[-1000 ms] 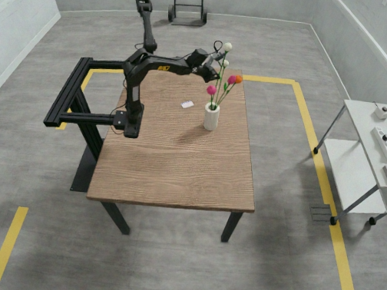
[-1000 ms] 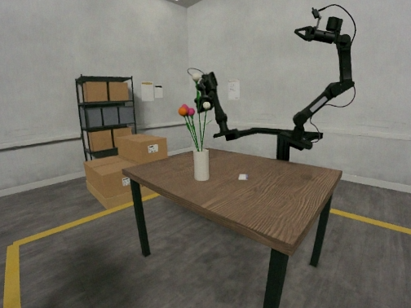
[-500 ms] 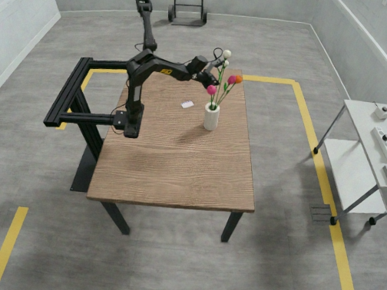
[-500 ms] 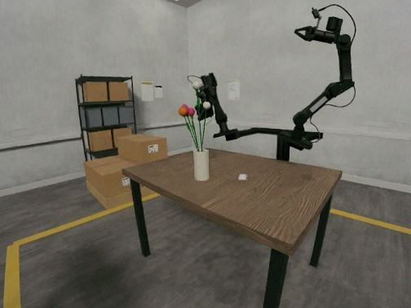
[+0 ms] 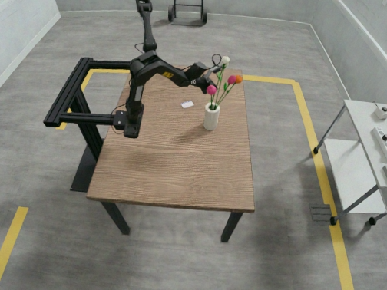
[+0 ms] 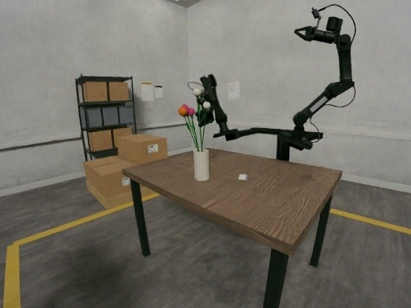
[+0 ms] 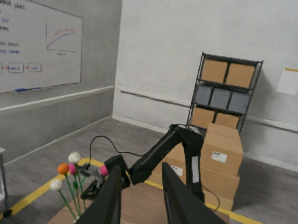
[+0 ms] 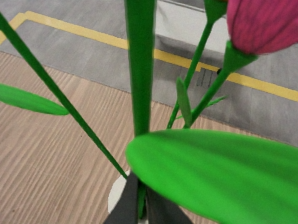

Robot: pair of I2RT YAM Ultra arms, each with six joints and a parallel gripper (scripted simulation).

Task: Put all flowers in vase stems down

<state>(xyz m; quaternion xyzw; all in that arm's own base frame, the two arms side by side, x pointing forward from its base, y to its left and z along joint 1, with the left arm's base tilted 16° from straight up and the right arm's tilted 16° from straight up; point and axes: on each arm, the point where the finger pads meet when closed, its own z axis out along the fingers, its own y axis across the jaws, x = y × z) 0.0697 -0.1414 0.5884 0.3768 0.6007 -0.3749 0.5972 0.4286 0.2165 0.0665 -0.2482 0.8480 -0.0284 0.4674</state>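
Now: right hand 9 cm short of the orange flower, 2 cm to the left of it and 5 cm below it. Round my right hand: small white card: 17 cm behind, 18 cm to the left, 30 cm below.
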